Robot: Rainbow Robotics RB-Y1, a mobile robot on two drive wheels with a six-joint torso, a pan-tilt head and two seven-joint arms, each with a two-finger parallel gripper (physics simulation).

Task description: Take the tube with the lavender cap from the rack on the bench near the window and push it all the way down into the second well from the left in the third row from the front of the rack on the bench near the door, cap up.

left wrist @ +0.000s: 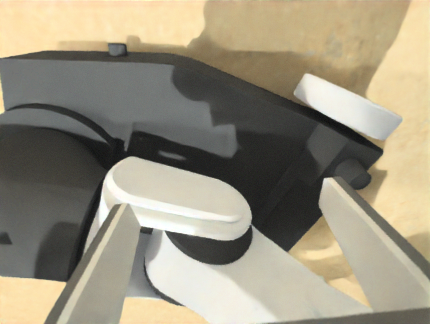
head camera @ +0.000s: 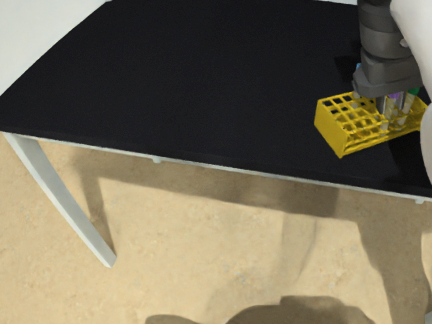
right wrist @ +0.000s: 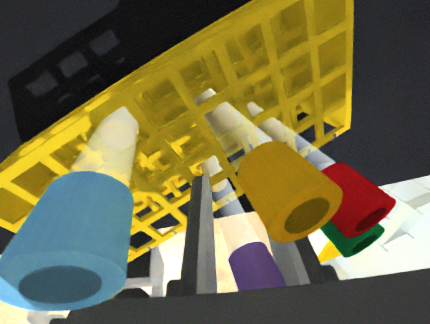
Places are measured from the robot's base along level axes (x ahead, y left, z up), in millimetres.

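Pixels of known places: left gripper, fingertip midpoint: [left wrist: 226,202]; right gripper, fingertip midpoint: [head camera: 389,108] [right wrist: 233,183].
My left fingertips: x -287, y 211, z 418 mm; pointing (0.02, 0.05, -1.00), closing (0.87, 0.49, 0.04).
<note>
Ahead of a thing's pixels: the offset from my left fingertips to its top centre. "pt": to the spot under its first point. Level surfaces: height alone.
The yellow rack @(131 mm right, 726 mm ahead, 553 mm up) [head camera: 369,121] stands at the right of the black bench @(496 mm up) [head camera: 195,80]. My right gripper [head camera: 392,104] reaches straight down into the rack. In the right wrist view the rack [right wrist: 208,104] fills the top. The tube with the lavender cap @(155 mm right, 706 mm ahead, 616 mm up) [right wrist: 255,267] stands upright in a well between the two fingers of my right gripper [right wrist: 233,183], which are shut on it just below the cap. The cap also shows in the head view [head camera: 394,94]. My left gripper [left wrist: 226,202] is wide open and empty, away from the bench, over my own base.
Other tubes stand in the rack close to the fingers: blue cap @(91 mm right, 729 mm ahead, 616 mm up) [right wrist: 68,240], amber cap @(135 mm right, 749 mm ahead, 616 mm up) [right wrist: 288,197], red cap @(166 mm right, 752 mm ahead, 616 mm up) [right wrist: 358,200], green cap @(183 mm right, 739 mm ahead, 616 mm up) [right wrist: 351,240]. The bench's front edge [head camera: 209,167] and a white leg @(pt 627 mm left, 371 mm ahead, 126 mm up) [head camera: 59,198] stand over the sandy floor.
</note>
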